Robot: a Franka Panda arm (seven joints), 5 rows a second.
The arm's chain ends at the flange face. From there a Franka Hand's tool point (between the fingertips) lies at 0.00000 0.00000 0.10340 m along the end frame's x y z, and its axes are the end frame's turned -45 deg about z.
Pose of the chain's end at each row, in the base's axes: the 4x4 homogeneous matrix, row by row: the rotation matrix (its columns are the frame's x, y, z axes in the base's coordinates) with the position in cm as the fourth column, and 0 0 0 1 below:
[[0.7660 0.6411 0.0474 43.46], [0.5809 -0.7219 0.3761 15.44], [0.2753 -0.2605 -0.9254 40.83], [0 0 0 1]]
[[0.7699 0.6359 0.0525 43.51], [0.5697 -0.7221 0.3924 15.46], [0.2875 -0.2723 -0.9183 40.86], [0 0 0 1]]
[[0.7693 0.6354 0.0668 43.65], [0.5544 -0.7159 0.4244 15.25], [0.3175 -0.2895 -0.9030 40.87], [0 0 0 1]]
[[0.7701 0.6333 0.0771 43.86], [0.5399 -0.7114 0.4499 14.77], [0.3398 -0.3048 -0.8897 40.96], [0 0 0 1]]
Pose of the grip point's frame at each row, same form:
[[0.0883 0.9950 0.0474 43.95], [0.9212 -0.0997 0.3761 19.33], [0.3789 0.0105 -0.9254 31.26], [0 0 0 1]]
[[0.0948 0.9941 0.0525 44.05], [0.9134 -0.1078 0.3924 19.52], [0.3958 0.0107 -0.9183 31.36], [0 0 0 1]]
[[0.0947 0.9933 0.0668 44.34], [0.8982 -0.1142 0.4244 19.64], [0.4292 0.0198 -0.9030 31.53], [0 0 0 1]]
[[0.0967 0.9924 0.0771 44.66], [0.8848 -0.1213 0.4499 19.42], [0.4558 0.0247 -0.8897 31.76], [0 0 0 1]]

